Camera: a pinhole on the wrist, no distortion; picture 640 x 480 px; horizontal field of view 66.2 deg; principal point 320.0 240.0 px. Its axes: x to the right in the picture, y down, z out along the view. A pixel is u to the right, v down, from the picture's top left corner.
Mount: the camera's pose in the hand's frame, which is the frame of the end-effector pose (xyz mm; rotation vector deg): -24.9 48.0 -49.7 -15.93 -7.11 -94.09
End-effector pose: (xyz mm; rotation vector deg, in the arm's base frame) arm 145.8 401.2 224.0 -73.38 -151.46 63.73
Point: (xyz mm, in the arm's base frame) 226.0 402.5 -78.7
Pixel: 118.5 273.1
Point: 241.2 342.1 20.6
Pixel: 200.6 134.3
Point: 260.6 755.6 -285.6
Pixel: outside the picture
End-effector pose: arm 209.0 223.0 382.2 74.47 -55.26 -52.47
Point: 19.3 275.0 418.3
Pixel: outside the picture
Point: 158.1 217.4 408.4
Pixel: 565.2 280.2
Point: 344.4 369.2 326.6
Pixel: behind the camera
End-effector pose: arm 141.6 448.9 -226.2 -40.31 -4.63 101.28
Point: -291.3 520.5 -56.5
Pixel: 194.5 264.5
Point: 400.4 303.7 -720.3
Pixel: behind the camera
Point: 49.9 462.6 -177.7
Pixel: 414.8 302.9
